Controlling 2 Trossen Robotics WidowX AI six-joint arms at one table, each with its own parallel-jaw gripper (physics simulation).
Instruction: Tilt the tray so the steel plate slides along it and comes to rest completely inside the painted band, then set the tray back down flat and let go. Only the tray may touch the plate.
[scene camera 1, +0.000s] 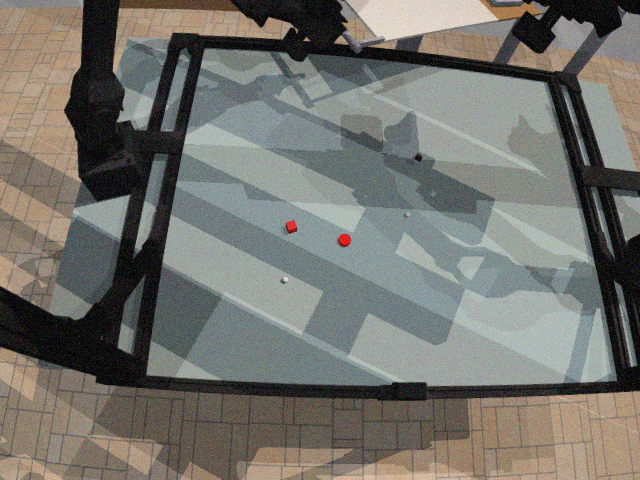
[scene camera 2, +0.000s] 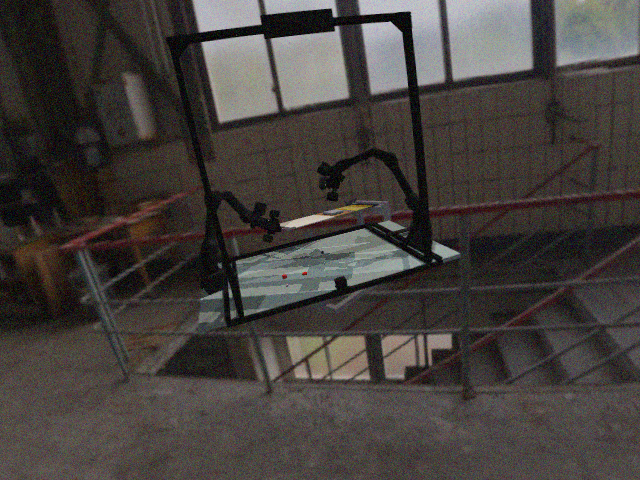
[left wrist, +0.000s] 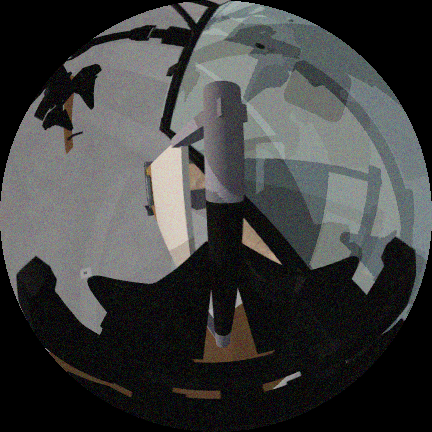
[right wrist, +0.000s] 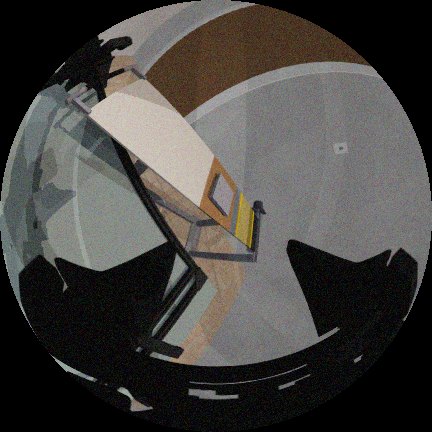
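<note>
The tray (scene camera 1: 429, 15) (scene camera 2: 305, 221) (left wrist: 170, 200) (right wrist: 155, 145) is long, with white and orange-brown stretches and a yellow band (scene camera 2: 361, 207) (right wrist: 245, 220) near its far end. It shows above the table's back rail; its exact tilt is hard to judge. The grey steel plate (scene camera 2: 334, 212) (right wrist: 221, 194) lies on the orange-brown stretch, apart from the yellow band. My left gripper (scene camera 1: 343, 36) (scene camera 2: 279, 227) (left wrist: 220, 245) is shut on the tray's near handle (left wrist: 224, 160). My right gripper (scene camera 2: 328, 187) (right wrist: 233, 246) is open and empty, away from the far handle (right wrist: 256, 227).
The glass table (scene camera 1: 232, 335) (scene camera 2: 392, 258) has a black frame (scene camera 1: 284, 388) around it. A red cube (scene camera 1: 291, 226) (scene camera 2: 284, 276), a red disc (scene camera 1: 344, 239) (scene camera 2: 304, 273) and small white balls lie on it. Grey bars (scene camera 1: 509, 43) (right wrist: 220, 256) show beneath the tray.
</note>
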